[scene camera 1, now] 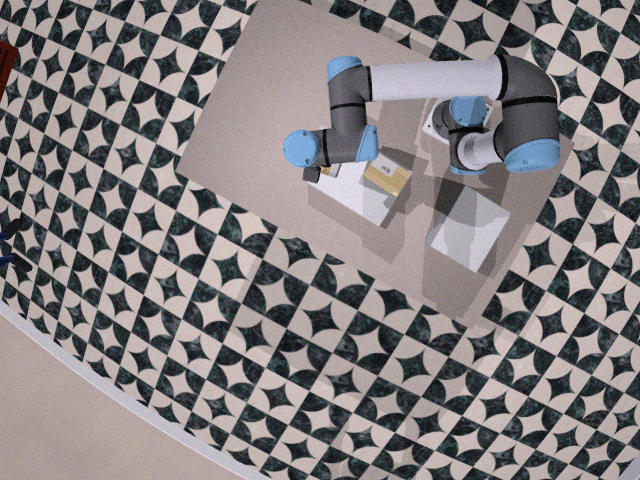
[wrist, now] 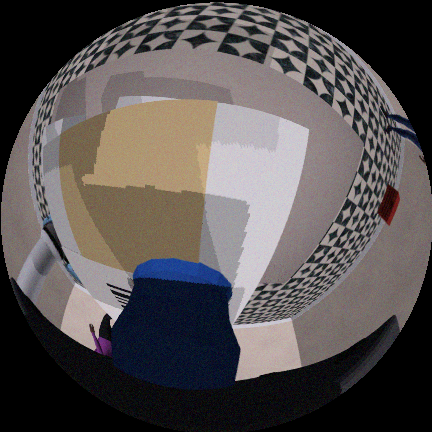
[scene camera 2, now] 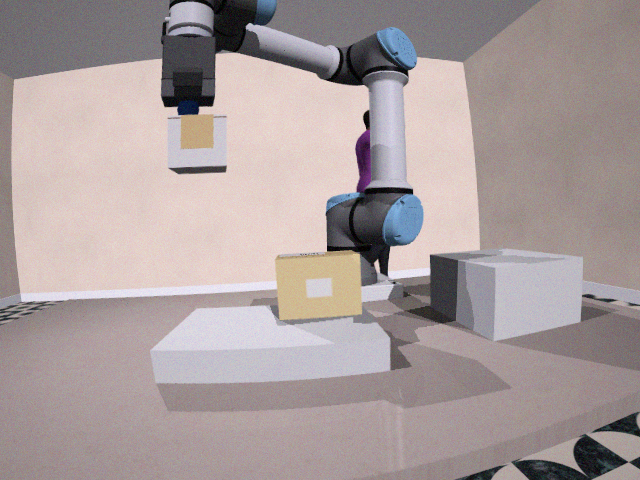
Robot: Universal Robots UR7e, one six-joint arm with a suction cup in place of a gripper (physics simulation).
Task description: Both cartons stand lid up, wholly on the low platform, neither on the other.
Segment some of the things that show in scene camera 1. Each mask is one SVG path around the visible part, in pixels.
A low platform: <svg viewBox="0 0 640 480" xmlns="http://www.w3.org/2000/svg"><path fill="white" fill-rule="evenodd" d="M307 181L310 185L377 226L380 226L406 184L404 184L397 196L393 196L368 180L363 174L371 161L342 163L336 178L320 173L317 184Z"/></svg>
A taller block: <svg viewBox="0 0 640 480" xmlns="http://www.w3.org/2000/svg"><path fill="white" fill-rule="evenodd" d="M460 185L456 186L425 242L476 273L511 213L468 186Z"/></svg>
